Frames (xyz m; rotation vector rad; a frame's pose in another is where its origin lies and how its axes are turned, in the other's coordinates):
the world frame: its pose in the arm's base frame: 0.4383 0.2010 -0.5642 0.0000 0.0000 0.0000
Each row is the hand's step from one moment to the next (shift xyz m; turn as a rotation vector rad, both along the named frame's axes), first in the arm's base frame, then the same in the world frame.
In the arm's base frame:
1: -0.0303 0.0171 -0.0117 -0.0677 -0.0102 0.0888
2: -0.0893 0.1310 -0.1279 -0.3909 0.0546 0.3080
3: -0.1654 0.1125 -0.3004 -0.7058 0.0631 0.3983
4: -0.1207 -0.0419 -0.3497 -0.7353 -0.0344 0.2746
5: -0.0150 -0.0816 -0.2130 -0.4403 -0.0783 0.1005
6: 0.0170 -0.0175 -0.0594 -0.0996 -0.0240 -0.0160
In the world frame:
1: -0.0303 0.0171 -0.0117 -0.0677 -0.0102 0.0888
2: -0.0893 0.1310 -0.1279 -0.3909 0.0546 0.3080
3: -0.1654 0.1125 -0.3004 -0.7058 0.0631 0.3983
4: -0.1207 -0.0419 -0.3497 -0.7353 -0.0344 0.2746
5: -0.0150 -0.0816 -0.2130 -0.4403 -0.0783 0.1005
6: 0.0170 -0.0175 -0.0594 -0.0996 -0.0240 -0.0160

